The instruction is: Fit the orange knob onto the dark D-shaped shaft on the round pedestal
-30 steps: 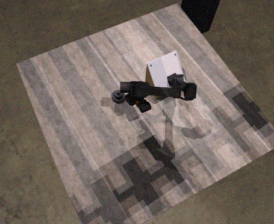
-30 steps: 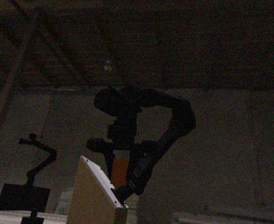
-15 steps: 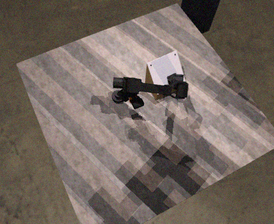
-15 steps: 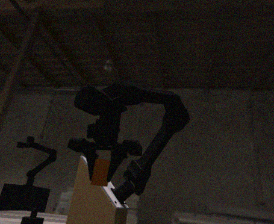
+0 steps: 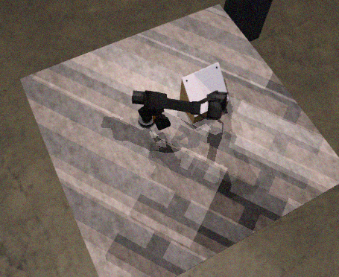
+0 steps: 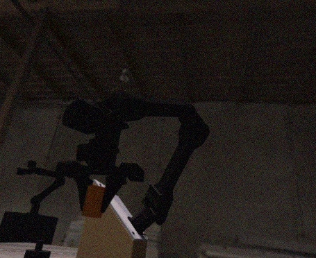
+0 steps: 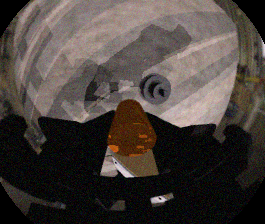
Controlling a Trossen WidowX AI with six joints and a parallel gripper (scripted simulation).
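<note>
My gripper tip is now 20 mm short of the dark pedestal, 80 mm to the left of it and 90 mm above it. Round my gripper tip: orange knob (20 mm above).
</note>
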